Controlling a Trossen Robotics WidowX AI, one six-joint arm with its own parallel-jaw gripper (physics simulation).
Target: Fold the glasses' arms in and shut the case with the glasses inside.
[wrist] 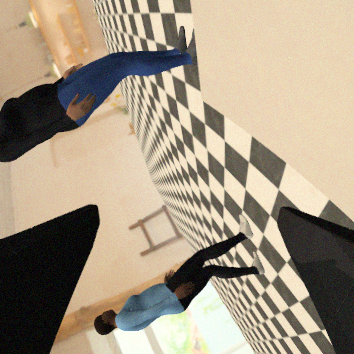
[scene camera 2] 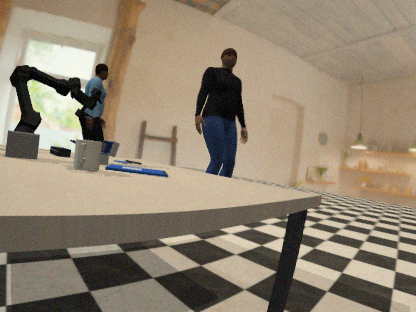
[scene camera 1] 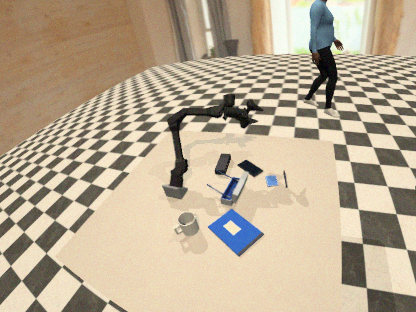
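Pixels of known places: gripper, fingertip midpoint: (wrist: 190, 215) (scene camera 2: 96, 110) (scene camera 1: 260, 115); arm's base at its link origin: (scene camera 2: 23, 143) (scene camera 1: 175, 186).
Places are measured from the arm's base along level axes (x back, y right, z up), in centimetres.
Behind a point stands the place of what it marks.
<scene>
The glasses case (scene camera 1: 240, 188) {z 4.5, x -36.7, y -0.9 cm} (scene camera 2: 114, 148) {z 2.2, x -34.6, y 3.5 cm} stands open on the table, grey outside and blue inside, its lid raised. The blue glasses (scene camera 1: 216, 189) {z 1.2, x -24.2, y -0.5 cm} lie in its base, with both arms sticking out over the edge, unfolded, towards the robot's base side. In scene camera 2 the mug partly hides the case. My gripper (scene camera 1: 259, 115) {z 21.6, x -40.0, y -42.6 cm} (scene camera 2: 88, 105) (wrist: 190, 215) {z 21.6, x -40.0, y -42.6 cm} is open and empty, high above the table's far part, well away from the case. The case and glasses do not show in the wrist view.
On the table (scene camera 1: 300, 240) {z -4.6, x -67.2, y 16.4 cm} (scene camera 2: 200, 200) {z -4.6, x -28.5, y 59.9 cm} (wrist: 285, 60) {z -4.6, x -57.5, y -44.5 cm} are a grey mug (scene camera 1: 188, 224) {z 3.9, x -20.5, y 23.7 cm} (scene camera 2: 87, 155) {z -0.2, x -16.9, y 24.8 cm}, a blue book (scene camera 1: 245, 239) {z -3.8, x -44.3, y 20.7 cm} (scene camera 2: 137, 170) {z -3.6, x -35.5, y 22.6 cm}, a dark box (scene camera 1: 223, 164) {z -1.1, x -20.0, y -23.6 cm} (scene camera 2: 60, 151) {z -2.4, x -17.3, y -18.1 cm}, a black phone (scene camera 1: 250, 168) {z -3.8, x -35.7, y -25.4 cm}, a small blue pad (scene camera 1: 271, 181) {z -4.1, x -49.3, y -16.7 cm} and a dark pen (scene camera 1: 285, 179) {z -3.6, x -56.8, y -18.9 cm}. Two people stand beyond.
</scene>
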